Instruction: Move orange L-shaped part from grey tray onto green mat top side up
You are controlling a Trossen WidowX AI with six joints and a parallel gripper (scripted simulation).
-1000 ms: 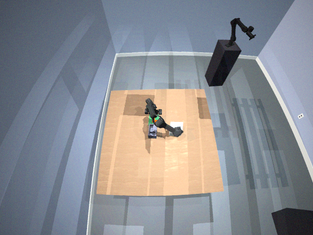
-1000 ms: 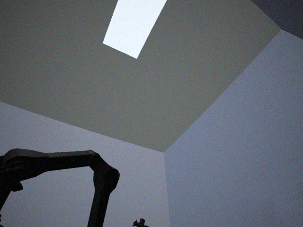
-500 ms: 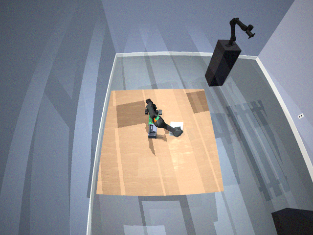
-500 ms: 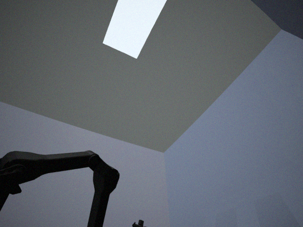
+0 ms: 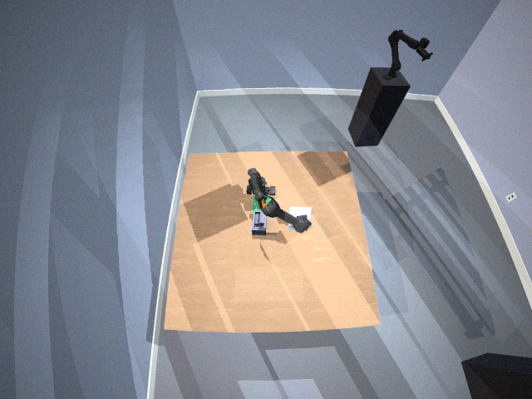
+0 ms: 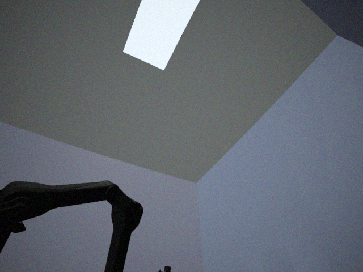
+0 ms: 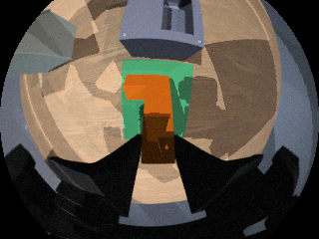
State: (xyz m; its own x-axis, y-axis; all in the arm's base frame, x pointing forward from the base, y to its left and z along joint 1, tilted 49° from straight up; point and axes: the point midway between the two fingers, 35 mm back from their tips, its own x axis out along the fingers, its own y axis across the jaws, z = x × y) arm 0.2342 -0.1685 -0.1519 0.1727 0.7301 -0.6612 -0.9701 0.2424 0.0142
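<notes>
My gripper tip is now 30 mm to the right of the orange L-shaped part, 30 mm above it and 10 mm past it. The rest, counted from my gripper tip: green mat 90 mm below, 20 mm to the left.
</notes>
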